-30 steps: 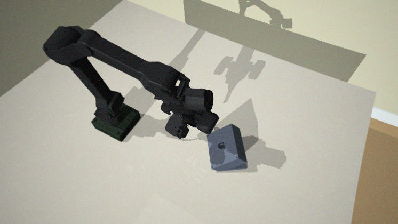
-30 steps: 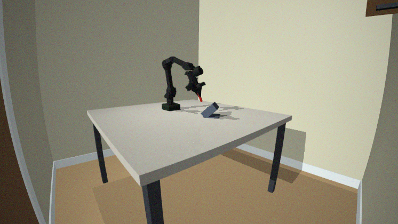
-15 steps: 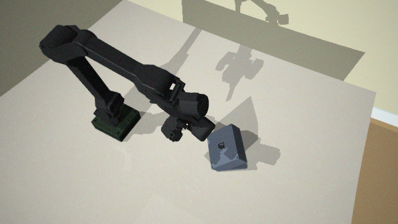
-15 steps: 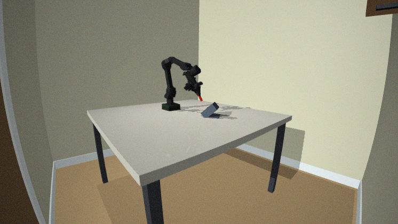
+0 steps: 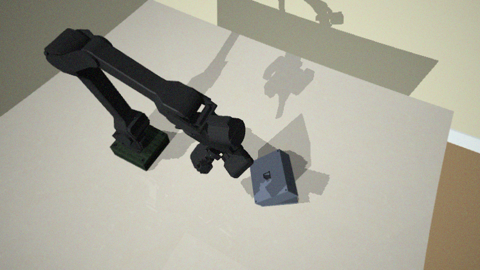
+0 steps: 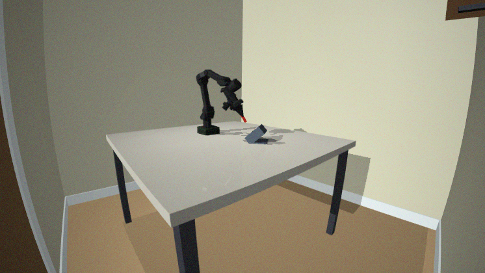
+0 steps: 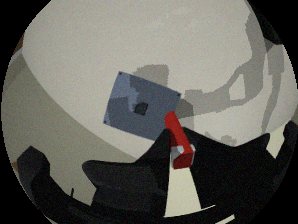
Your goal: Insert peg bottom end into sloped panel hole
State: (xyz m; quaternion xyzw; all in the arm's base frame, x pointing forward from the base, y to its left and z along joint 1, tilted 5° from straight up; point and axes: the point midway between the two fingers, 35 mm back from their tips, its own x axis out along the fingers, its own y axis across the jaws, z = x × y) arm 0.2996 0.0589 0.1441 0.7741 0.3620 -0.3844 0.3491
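My gripper tip is now 100 mm short of the sloped panel, 100 mm above it and 30 mm to the right of it. From my gripper tip the other things lie so: red peg: 10 mm behind, 10 mm above.
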